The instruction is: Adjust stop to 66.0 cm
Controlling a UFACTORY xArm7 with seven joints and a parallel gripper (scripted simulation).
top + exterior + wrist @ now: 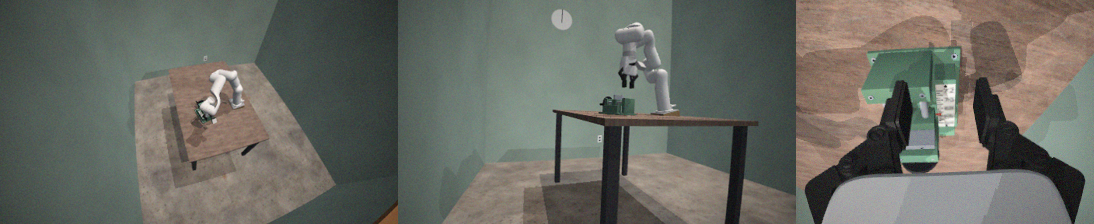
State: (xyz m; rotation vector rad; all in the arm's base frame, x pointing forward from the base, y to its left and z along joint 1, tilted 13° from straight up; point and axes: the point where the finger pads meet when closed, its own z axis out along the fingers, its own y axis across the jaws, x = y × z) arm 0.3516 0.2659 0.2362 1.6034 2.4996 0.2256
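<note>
My gripper is now 260 mm to the left of the black handwheel, 110 mm above it and 80 mm short of it. From my hand the other things lie so: green stop fixture 140 mm to the right, 80 mm below, 20 mm ahead.
</note>
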